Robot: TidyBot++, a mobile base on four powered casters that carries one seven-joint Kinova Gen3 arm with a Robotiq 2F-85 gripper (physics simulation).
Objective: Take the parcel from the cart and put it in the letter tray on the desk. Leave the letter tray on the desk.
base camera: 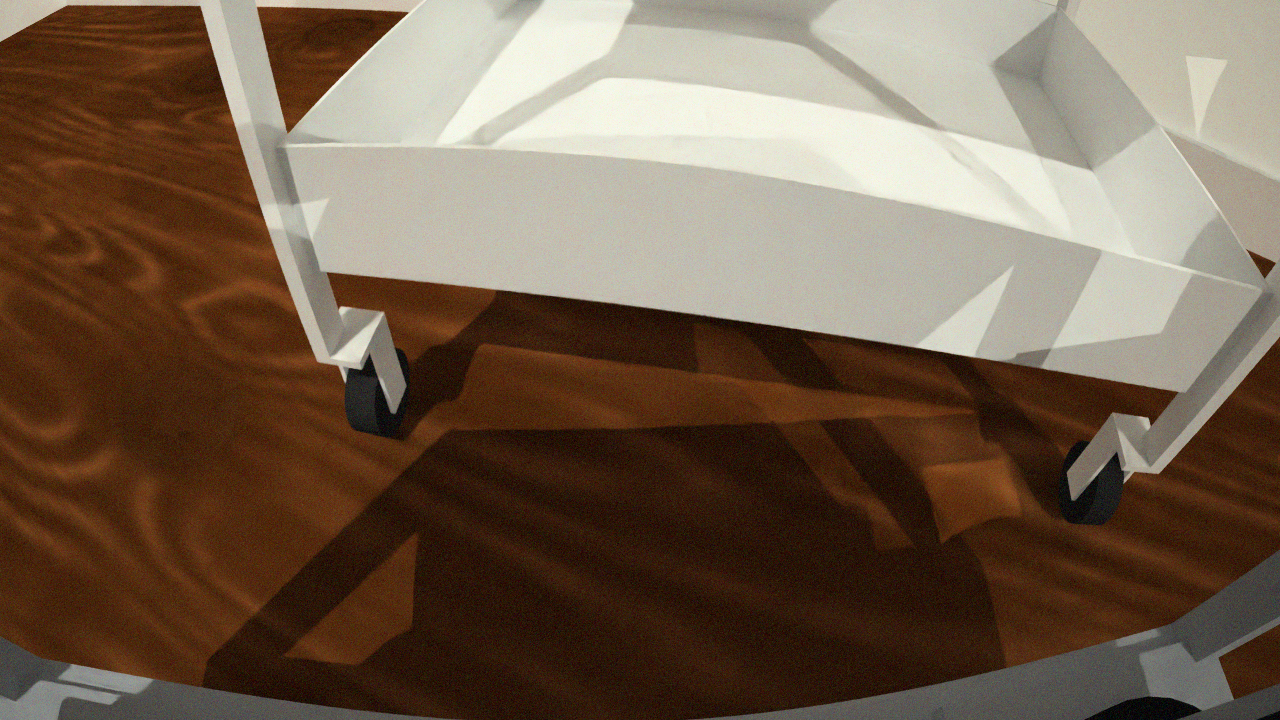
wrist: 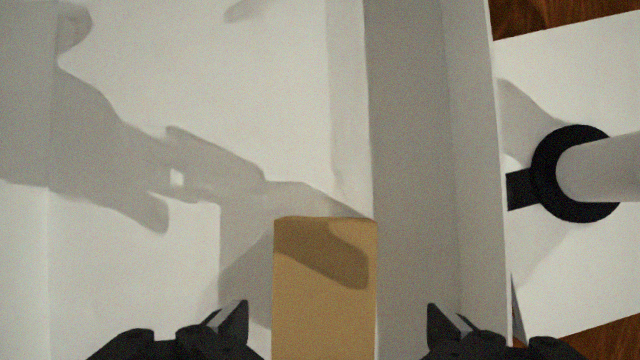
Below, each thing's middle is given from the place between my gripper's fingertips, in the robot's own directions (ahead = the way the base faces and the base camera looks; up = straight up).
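I find the brown cardboard parcel (wrist: 324, 268) with my hand 60 mm above it and 10 mm short of it.
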